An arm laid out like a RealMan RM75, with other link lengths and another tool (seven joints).
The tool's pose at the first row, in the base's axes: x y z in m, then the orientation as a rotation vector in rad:
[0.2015, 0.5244, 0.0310, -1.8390, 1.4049, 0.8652]
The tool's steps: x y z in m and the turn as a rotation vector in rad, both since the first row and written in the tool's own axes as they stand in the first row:
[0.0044, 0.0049, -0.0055, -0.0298, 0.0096, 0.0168]
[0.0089, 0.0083, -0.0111, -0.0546, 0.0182, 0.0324]
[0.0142, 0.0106, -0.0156, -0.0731, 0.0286, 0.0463]
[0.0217, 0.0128, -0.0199, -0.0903, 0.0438, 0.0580]
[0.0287, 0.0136, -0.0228, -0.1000, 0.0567, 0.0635]
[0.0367, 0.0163, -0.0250, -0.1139, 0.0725, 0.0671]
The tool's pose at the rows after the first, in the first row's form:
[0.1982, 0.5165, 0.0300, -1.8583, 1.4224, 0.8913]
[0.1965, 0.5088, 0.0291, -1.8738, 1.4390, 0.9135]
[0.1958, 0.5018, 0.0270, -1.8867, 1.4562, 0.9281]
[0.1957, 0.4938, 0.0231, -1.9031, 1.4745, 0.9365]
[0.1967, 0.4875, 0.0189, -1.9159, 1.4863, 0.9371]
[0.1959, 0.4809, 0.0133, -1.9350, 1.4971, 0.9379]

